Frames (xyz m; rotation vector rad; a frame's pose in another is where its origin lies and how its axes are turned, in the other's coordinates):
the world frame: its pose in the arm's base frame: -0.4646 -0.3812 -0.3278 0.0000 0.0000 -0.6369
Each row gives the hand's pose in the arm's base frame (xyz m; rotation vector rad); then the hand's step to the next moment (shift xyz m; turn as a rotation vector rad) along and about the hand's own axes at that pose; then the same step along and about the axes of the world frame.
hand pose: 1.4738 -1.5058 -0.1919 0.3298 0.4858 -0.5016
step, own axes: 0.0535 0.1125 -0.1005 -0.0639 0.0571 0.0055
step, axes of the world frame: -0.0164 0.1305 -0.0912 -0.0547 0.0455 0.0481
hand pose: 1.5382 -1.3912 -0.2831 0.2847 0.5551 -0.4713
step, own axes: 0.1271 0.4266 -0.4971 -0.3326 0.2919 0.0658
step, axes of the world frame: -0.2299 0.4643 -0.4204 -0.2625 0.2301 0.2798
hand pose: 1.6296 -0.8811 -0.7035 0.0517 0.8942 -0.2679
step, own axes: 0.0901 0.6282 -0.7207 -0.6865 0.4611 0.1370
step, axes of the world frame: -0.6880 0.3617 -0.5639 -0.4884 0.3444 0.5878
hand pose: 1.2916 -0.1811 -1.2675 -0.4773 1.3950 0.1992
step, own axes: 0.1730 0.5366 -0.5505 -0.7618 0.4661 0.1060
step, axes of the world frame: -0.6748 -0.2341 -0.3329 -0.5241 0.3201 0.6570
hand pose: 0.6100 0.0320 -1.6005 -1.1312 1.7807 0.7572
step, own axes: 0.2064 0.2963 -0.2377 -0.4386 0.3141 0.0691
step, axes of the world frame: -0.2247 -0.3626 -0.0700 -0.3480 0.1813 0.3766
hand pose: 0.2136 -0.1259 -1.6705 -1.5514 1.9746 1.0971
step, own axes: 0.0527 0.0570 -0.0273 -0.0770 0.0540 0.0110
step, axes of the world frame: -0.0230 -0.0790 -0.0021 -0.0595 0.0318 0.0664
